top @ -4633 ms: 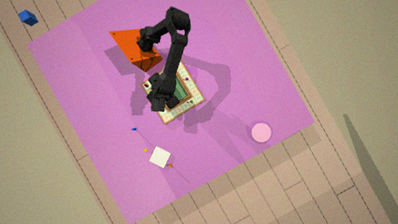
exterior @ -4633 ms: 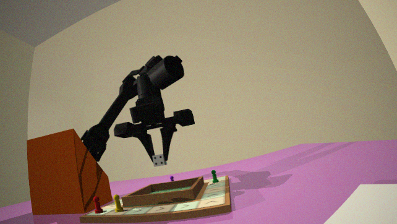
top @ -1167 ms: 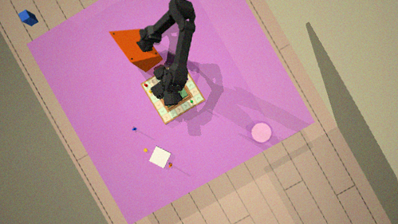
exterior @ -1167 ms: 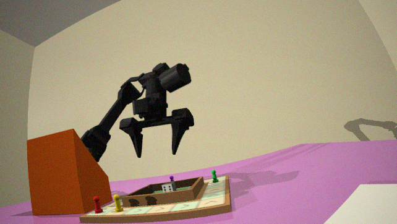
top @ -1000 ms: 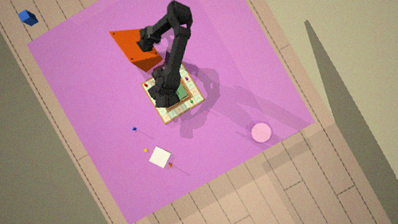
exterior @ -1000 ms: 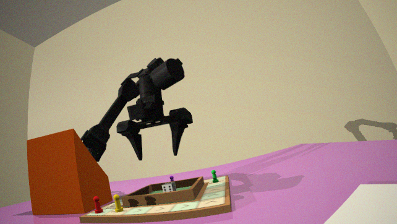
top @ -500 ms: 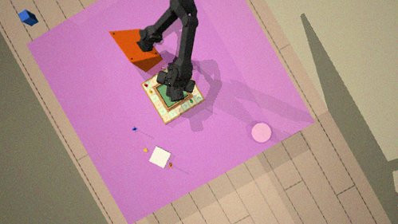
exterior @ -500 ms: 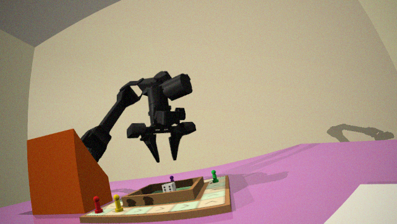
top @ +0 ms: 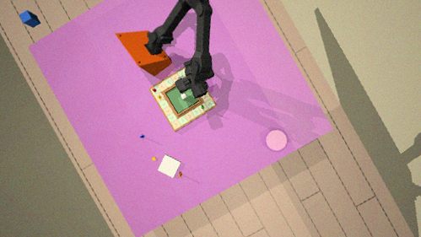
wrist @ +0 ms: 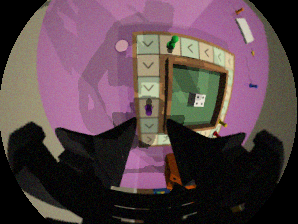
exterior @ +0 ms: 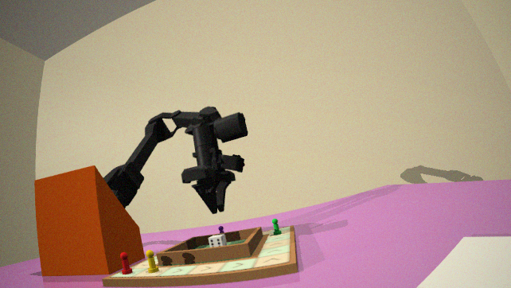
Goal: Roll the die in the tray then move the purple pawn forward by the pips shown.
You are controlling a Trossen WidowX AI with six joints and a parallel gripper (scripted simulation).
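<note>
The purple pawn is 5 cm below my gripper tip. Round my gripper tip: white die (1 cm ahead, 10 cm to the right, 5 cm below); green tray (1 cm ahead, 11 cm to the right, 7 cm below); green pawn (12 cm ahead, 5 cm to the right, 5 cm below).
</note>
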